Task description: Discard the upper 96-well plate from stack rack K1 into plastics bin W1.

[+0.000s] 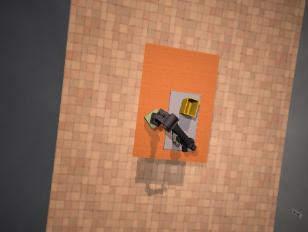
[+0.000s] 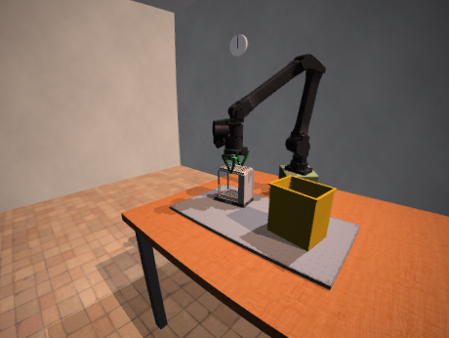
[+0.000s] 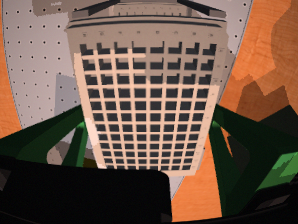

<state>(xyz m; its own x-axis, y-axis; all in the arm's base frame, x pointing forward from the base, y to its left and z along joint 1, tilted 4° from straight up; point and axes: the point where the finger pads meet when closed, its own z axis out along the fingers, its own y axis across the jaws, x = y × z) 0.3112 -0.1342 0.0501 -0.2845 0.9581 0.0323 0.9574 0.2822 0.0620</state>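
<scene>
The yellow plastics bin W1 lies 30 mm ahead of my hand, 340 mm to the left of it and 70 mm below it.
</scene>
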